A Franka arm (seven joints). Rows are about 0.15 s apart.
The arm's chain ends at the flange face. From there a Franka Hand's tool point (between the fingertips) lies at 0.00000 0.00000 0.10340 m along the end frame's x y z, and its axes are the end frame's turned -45 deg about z.
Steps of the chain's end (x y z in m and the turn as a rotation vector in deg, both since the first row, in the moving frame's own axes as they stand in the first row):
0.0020, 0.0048, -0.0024, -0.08, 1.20, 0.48
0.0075, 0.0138, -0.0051, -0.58, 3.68, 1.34
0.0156, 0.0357, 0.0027, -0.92, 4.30, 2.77
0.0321, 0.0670, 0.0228, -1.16, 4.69, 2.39
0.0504, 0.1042, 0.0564, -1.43, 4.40, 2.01
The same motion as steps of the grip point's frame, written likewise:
-0.0006, 0.0064, -0.0024, -0.91, 0.79, 0.48
-0.0006, 0.0205, -0.0053, -3.01, 2.19, 1.34
-0.0101, 0.0430, 0.0024, -3.69, 2.39, 2.77
-0.0203, 0.0776, 0.0224, -4.14, 2.50, 2.39
-0.0344, 0.1168, 0.0561, -4.12, 2.10, 2.01

